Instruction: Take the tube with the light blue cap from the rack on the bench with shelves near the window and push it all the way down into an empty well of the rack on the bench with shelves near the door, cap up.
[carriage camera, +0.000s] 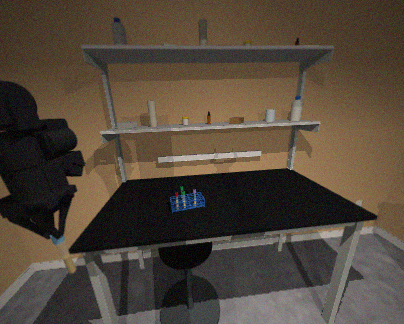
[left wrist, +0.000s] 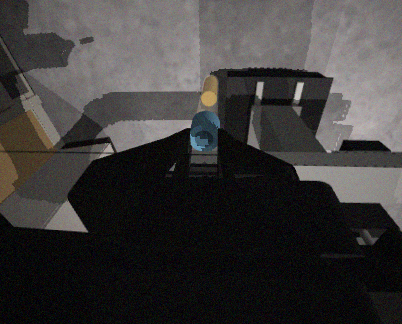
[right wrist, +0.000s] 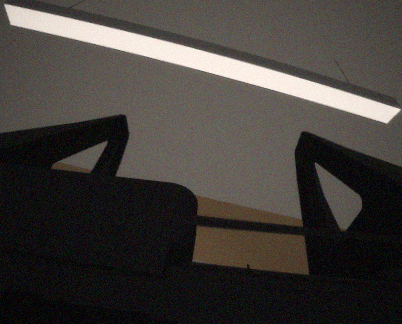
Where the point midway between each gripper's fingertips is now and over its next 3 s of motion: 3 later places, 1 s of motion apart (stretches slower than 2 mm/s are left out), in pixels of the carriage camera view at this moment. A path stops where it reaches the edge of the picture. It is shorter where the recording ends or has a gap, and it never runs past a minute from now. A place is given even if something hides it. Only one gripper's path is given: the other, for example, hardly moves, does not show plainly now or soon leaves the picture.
My left gripper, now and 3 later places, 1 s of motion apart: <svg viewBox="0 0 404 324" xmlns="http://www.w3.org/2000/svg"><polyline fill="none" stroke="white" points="56,236 89,208 124,179 121,155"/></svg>
